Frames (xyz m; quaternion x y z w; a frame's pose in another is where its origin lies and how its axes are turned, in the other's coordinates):
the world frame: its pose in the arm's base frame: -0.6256 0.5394 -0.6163 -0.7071 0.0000 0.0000 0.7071
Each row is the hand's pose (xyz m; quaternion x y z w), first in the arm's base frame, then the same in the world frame.
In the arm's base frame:
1: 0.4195 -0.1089 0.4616 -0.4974 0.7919 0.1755 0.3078
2: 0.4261 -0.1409 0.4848 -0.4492 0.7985 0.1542 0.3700
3: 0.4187 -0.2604 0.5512 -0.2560 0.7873 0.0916 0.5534
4: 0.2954 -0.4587 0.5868 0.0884 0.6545 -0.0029 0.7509
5: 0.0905 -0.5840 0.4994 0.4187 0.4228 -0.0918 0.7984
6: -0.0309 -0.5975 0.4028 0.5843 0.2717 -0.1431 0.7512
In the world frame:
1: 1.0451 -1.0779 -0.6483 -0.1341 0.4358 0.6840 0.5693
2: 1.0517 -1.1011 -0.6803 -0.0560 0.4556 0.6736 0.5792
3: 1.0443 -1.1675 -0.7998 0.2103 0.4919 0.6215 0.5723
4: 0.9210 -1.2031 -0.9981 0.5935 0.4648 0.4607 0.4684
5: 0.7161 -1.1157 -1.1234 0.8606 0.3639 0.2341 0.2685
6: 0.5947 -1.0191 -1.1369 0.9443 0.2933 0.0909 0.1180

